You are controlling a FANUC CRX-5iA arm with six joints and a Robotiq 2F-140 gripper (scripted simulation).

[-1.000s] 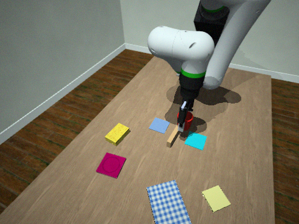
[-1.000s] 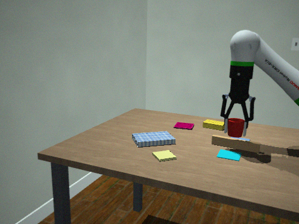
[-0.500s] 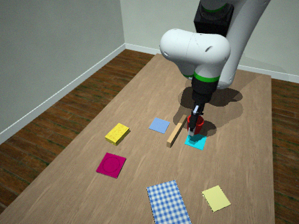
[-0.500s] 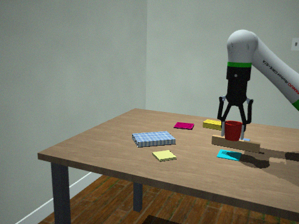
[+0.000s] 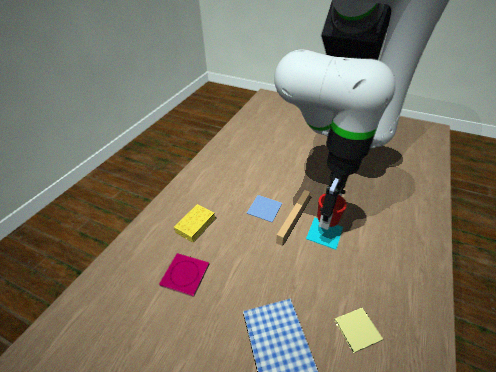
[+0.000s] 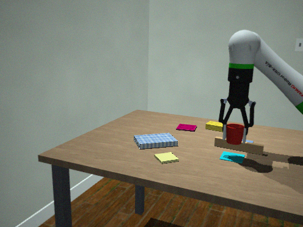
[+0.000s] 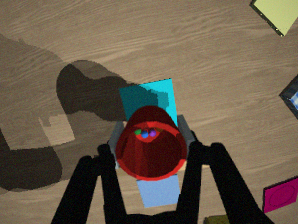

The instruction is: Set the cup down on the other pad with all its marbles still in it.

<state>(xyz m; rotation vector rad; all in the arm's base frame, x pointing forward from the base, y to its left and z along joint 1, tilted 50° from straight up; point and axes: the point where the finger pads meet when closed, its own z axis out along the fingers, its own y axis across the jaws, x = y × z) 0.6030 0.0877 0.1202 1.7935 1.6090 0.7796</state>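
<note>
Now: the cyan pad 110 mm below my hand. From my hand the other things lie so: yellow sponge (380 mm to the right, 120 mm ahead, 90 mm below); then red cup (20 mm below); then wooden rail (100 mm to the right, 90 mm below, 10 mm behind).
</note>
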